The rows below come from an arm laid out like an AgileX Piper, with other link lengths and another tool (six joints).
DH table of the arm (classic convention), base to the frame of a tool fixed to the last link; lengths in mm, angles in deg. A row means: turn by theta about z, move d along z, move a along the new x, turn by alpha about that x. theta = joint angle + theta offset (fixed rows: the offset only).
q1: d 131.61; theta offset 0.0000; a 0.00; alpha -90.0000
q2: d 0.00; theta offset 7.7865; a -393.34; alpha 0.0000
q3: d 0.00; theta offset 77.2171; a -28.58; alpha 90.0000
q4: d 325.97; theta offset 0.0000; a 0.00; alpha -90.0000
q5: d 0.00; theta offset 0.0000; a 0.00; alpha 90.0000
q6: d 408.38; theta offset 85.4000; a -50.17; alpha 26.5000
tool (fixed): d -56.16; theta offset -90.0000; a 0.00; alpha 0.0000
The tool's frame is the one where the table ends.
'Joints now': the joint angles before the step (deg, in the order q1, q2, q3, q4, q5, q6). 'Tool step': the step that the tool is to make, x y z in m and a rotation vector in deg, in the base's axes. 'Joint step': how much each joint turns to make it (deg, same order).
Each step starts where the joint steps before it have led.
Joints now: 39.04, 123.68, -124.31, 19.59, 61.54, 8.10
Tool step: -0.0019, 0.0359, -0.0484, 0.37, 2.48, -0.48
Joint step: 2.03, 5.41, -2.22, 0.59, -2.34, 2.25
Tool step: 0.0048, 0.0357, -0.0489, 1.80, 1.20, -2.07
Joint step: 1.87, 4.84, -0.12, 0.85, -6.10, 2.32
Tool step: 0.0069, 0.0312, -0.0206, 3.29, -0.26, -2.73
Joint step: 1.59, 2.91, -0.08, 0.83, -6.44, 2.55
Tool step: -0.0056, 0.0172, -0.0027, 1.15, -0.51, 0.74
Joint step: 0.96, 0.82, -0.25, 0.95, -1.68, -0.69
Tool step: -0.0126, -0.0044, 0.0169, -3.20, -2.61, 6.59
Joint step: -0.15, -1.03, -1.84, -0.37, 5.54, -6.28
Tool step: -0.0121, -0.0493, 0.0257, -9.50, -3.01, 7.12
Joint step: -0.81, -2.80, -3.32, -6.26, 12.71, -4.75
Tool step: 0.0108, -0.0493, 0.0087, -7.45, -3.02, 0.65
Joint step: -0.49, -1.93, -0.10, -7.10, 5.31, -0.60
